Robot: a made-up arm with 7 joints.
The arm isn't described. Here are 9 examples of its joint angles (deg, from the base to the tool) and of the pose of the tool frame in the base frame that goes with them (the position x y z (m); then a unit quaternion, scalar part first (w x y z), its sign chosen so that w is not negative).
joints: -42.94 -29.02 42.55 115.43 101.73 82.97 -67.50
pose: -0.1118 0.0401 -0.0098 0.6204 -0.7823 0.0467 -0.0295
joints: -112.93 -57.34 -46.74 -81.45 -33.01 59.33 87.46
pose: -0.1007 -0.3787 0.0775 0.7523 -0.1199 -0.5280 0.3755
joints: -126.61 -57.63 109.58 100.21 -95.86 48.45 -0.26
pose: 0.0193 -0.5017 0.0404 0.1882 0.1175 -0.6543 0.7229
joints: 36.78 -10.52 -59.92 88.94 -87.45 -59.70 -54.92
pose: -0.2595 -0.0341 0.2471 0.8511 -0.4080 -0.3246 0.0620
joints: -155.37 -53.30 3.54 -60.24 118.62 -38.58 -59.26
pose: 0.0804 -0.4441 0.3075 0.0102 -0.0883 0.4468 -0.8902
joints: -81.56 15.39 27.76 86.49 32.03 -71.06 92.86
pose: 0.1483 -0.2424 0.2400 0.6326 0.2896 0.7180 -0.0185
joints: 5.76 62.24 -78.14 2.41 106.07 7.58 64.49
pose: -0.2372 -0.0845 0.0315 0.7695 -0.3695 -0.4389 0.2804
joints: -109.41 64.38 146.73 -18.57 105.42 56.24 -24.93
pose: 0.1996 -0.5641 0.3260 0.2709 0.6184 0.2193 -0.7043
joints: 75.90 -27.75 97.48 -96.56 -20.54 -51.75 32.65
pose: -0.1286 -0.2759 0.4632 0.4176 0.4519 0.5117 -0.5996
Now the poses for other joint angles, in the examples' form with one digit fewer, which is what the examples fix.
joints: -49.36 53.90 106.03 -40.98 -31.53 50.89 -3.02
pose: 0.173 -0.344 0.173 0.432 0.700 0.485 -0.298
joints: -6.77 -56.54 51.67 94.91 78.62 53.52 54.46
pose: -0.351 0.067 0.256 0.990 -0.103 -0.047 -0.085
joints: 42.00 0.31 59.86 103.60 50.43 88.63 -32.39
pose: -0.496 -0.084 0.506 0.807 -0.204 0.014 0.554
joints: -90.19 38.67 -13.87 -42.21 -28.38 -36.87 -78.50
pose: 0.154 -0.251 0.305 0.794 0.108 0.068 -0.594
